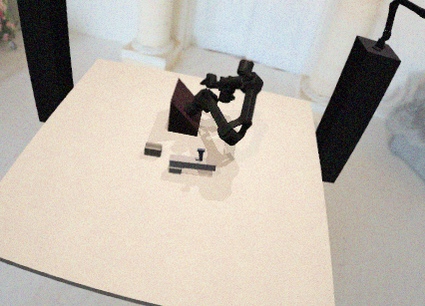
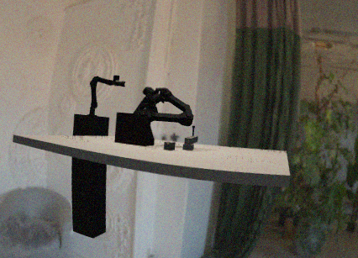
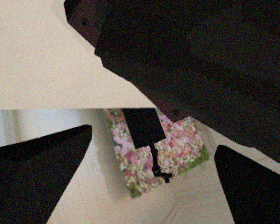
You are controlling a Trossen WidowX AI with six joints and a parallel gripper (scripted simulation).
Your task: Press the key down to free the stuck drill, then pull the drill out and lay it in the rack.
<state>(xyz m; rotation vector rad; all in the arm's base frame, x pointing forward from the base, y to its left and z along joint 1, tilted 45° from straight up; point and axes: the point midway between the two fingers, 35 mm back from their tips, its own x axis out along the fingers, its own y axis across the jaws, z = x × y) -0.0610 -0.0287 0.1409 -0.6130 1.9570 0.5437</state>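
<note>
Right now my gripper tip is 360 mm short of the dark key, 90 mm above it and 30 mm to the right of it. The rest, counted from my gripper tip: drill (360 mm ahead, 140 mm below, 20 mm to the right); grey rack (290 mm ahead, 170 mm to the right, 170 mm below); grey housing block (360 mm ahead, 150 mm below).
</note>
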